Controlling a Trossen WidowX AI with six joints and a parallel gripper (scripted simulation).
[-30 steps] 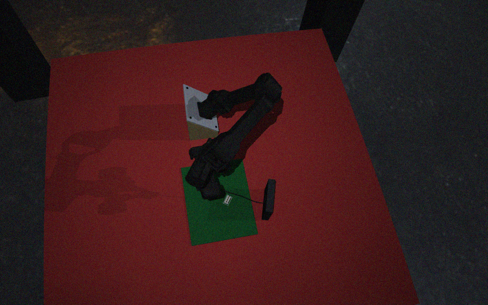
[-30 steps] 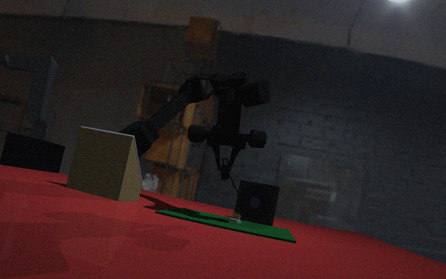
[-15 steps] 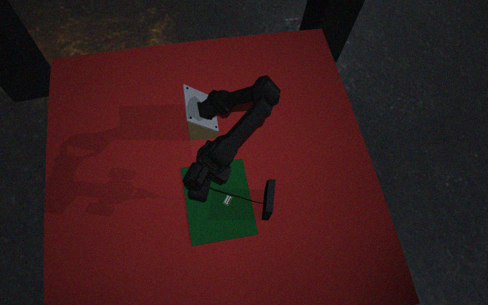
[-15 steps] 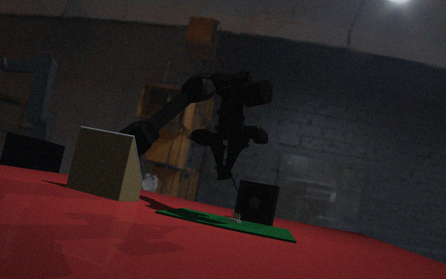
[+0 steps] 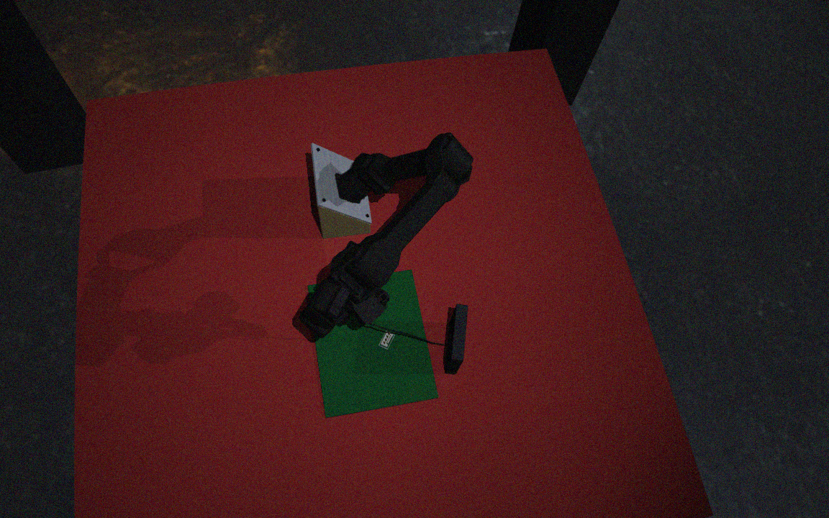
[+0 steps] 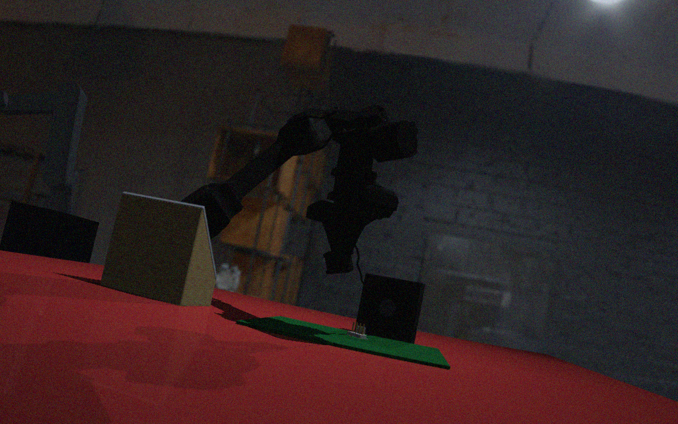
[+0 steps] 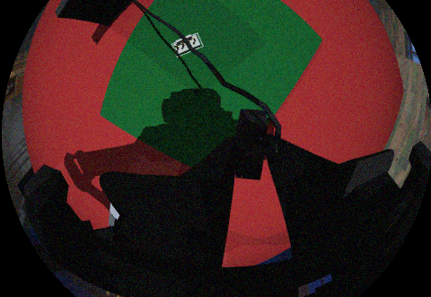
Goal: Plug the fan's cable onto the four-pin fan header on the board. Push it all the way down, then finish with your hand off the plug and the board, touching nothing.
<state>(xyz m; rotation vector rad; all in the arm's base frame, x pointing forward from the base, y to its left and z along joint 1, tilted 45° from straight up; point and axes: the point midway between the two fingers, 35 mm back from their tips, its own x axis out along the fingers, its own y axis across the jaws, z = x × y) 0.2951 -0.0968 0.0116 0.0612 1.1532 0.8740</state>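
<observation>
My gripper tip is 1 cm to the left of the black plug. The rest, counted from my gripper tip: green board: 3 cm ahead, 5 cm to the left, 14 cm below; four-pin header: 4 cm ahead, 9 cm to the left, 12 cm below; black fan: 8 cm ahead, 21 cm to the left, 6 cm below.
</observation>
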